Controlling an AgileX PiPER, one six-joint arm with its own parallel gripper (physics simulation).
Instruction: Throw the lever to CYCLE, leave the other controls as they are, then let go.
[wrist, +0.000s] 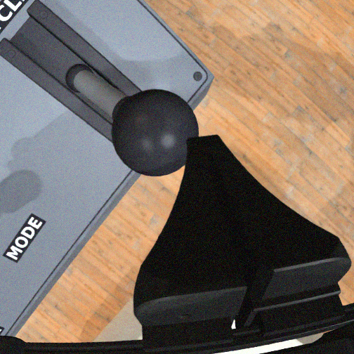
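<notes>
The lever's round black knob (155, 132) sits on a grey shaft (100, 92) that leans toward the lower right. The shaft comes out of a dark slotted guide (47, 45) on the blue-grey panel (85, 150). A partly cut-off label with the letters "CL" (10, 15) is beside the guide's upper-left end. My gripper (203, 153) is shut, its black fingers together with nothing between them. Its tip is at the knob's lower-right edge and overlaps it slightly in view; whether they touch I cannot tell.
A MODE label (24, 237) is on the panel at lower left, with a rounded dark shadow above it. A screw (198, 76) marks the panel's near corner. Wood-grain table top (295, 115) lies right of and below the panel. A pale surface shows at the bottom behind my gripper.
</notes>
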